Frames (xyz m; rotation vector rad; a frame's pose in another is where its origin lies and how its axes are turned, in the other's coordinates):
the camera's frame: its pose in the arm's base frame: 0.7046 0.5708 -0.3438 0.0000 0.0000 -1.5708
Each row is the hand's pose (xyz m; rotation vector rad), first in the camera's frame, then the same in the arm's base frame.
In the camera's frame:
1: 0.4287 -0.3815 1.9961 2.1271 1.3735 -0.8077
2: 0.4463 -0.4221 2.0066 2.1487 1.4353 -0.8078
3: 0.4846 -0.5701 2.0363 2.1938 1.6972 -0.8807
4: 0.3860 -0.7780 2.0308 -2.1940 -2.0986 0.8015
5: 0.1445 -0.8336 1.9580 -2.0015 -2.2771 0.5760
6: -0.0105 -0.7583 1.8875 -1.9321 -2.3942 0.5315
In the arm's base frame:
1: 0.3231 0.1421 1.6523 -2.7719 0.5967 1.1589
2: 0.2825 0.1245 1.6628 -2.7775 0.5529 1.0889
3: 0.1345 0.0862 1.6925 -2.7272 0.3481 0.8544
4: -0.0734 0.1848 1.6870 -2.7300 0.0607 0.5082
5: -0.1290 0.4263 1.6142 -2.8130 -0.1812 0.3222
6: -0.0537 0.5813 1.5437 -2.8512 -0.3045 0.3303

